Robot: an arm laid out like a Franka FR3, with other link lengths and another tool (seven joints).
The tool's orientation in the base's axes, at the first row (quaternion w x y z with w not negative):
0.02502, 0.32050, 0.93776, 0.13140
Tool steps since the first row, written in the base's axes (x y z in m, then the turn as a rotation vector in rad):
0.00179, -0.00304, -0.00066, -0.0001, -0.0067, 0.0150
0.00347, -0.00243, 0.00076, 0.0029, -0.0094, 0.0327
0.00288, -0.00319, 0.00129, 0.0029, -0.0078, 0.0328
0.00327, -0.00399, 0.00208, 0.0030, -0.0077, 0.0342
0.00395, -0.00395, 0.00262, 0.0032, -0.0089, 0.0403
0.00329, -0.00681, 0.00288, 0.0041, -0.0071, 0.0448
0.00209, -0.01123, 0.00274, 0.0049, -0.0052, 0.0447
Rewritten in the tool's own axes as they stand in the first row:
-0.00329, -0.00142, 0.00017, -0.0034, -0.0012, -0.0160
-0.00420, 0.00042, -0.00084, -0.0068, 0.0032, -0.0333
-0.00418, -0.00037, -0.00160, -0.0058, 0.0044, -0.0330
-0.00494, -0.00054, -0.00250, -0.0058, 0.0049, -0.0344
-0.00544, 0.00003, -0.00292, -0.0064, 0.0057, -0.0405
-0.00664, -0.00246, -0.00391, -0.0059, 0.0088, -0.0443
-0.00838, -0.00657, -0.00496, -0.0054, 0.0107, -0.0437

